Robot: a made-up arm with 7 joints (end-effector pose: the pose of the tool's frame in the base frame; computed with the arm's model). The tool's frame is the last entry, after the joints. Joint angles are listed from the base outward.
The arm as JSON. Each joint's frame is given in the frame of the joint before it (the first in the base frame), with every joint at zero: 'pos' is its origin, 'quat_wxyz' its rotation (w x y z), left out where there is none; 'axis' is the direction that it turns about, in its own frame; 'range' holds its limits. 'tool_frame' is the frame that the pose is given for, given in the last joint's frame.
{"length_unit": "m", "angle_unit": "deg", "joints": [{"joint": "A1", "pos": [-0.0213, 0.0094, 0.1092], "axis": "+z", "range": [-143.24, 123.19]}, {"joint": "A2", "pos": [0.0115, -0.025, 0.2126], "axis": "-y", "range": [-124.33, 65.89]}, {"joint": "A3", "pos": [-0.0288, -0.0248, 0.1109], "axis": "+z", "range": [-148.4, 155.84]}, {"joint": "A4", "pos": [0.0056, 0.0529, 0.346], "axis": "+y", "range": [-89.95, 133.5]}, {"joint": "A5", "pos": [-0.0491, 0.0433, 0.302], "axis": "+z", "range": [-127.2, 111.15]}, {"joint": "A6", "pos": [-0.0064, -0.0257, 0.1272], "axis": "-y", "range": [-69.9, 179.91]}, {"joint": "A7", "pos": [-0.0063, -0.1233, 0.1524], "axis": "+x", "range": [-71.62, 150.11]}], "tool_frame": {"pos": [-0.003, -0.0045, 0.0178], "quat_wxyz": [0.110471, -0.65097, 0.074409, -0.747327]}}
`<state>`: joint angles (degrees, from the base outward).
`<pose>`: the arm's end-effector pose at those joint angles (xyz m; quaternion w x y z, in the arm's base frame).
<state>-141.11 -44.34 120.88 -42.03 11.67 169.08 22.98</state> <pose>-0.5628 -0.1820 0.6740 0.1510 -0.9054 0.3222 0.2314</pose>
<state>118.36 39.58 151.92 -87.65 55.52 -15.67 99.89</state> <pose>0.2755 0.1611 1.0602 0.2024 -0.4431 0.4898 -0.7230</pose>
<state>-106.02 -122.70 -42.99 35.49 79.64 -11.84 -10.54</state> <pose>-0.4492 -0.4573 -0.4510 0.4780 -0.1731 0.8582 0.0716</pose>
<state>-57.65 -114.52 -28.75 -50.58 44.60 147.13 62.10</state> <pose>0.3429 -0.5987 0.2857 0.4077 0.1194 0.1562 -0.8917</pose>
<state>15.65 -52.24 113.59 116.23 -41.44 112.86 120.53</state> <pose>0.1421 0.4032 0.8512 0.5581 -0.5689 0.0700 0.6000</pose>
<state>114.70 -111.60 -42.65 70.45 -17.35 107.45 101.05</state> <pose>-0.0803 0.7497 -0.1280 0.2372 -0.8814 -0.2984 -0.2789</pose>
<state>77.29 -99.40 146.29 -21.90 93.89 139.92 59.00</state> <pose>0.2028 0.7699 0.2323 0.3938 -0.3099 -0.8358 -0.2242</pose>
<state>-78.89 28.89 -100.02 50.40 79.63 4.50 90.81</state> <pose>-0.6588 0.3081 0.9301 0.4060 0.4417 0.4115 -0.6861</pose>
